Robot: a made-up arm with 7 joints.
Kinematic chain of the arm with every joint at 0, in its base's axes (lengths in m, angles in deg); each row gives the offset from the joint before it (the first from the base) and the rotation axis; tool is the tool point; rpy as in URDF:
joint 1: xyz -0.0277 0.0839 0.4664 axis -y
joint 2: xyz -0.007 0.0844 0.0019 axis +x
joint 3: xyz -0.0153 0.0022 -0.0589 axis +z
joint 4: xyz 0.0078 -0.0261 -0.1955 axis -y
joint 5: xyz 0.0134 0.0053 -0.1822 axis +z
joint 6: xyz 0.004 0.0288 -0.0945 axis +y
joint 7: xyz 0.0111 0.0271 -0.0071 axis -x
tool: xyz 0.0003 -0.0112 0.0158 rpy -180 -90 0
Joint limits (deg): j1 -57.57..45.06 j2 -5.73..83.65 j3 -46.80..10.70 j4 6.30..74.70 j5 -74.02..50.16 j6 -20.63..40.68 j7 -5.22..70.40
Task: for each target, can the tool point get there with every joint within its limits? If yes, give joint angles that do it. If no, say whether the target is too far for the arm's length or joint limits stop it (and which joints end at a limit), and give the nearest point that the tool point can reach.
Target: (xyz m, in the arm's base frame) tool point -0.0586 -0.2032 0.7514
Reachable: no: joint limits stop it (at a limit: joint 1, joint 2, joint 3, joint 4, joint 5, joint 7) | nearest point 0.2469 -0.0834 0.4277 | short by 0.461 m
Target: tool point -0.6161 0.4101 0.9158
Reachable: no: too far | nearest point -0.3588 0.5254 0.2818 | short by 0.694 m
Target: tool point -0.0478 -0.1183 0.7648
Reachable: no: joint limits stop it (at a limit: joint 1, joint 2, joint 3, joint 4, joint 5, joint 7) | nearest point 0.2448 -0.0803 0.4265 | short by 0.449 m
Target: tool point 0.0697 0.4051 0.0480
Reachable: yes | joints -6.99 33.66 -24.55 37.87 29.88 -0.72 64.72
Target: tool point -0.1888 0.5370 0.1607
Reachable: yes | joints -48.44 52.56 -27.88 25.88 14.04 30.23 26.46
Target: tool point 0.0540 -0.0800 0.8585
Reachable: no: joint limits stop it (at a limit: joint 1, joint 2, joint 4, joint 5, joint 6, joint 7) | nearest point 0.2848 -0.0333 0.4585 | short by 0.464 m
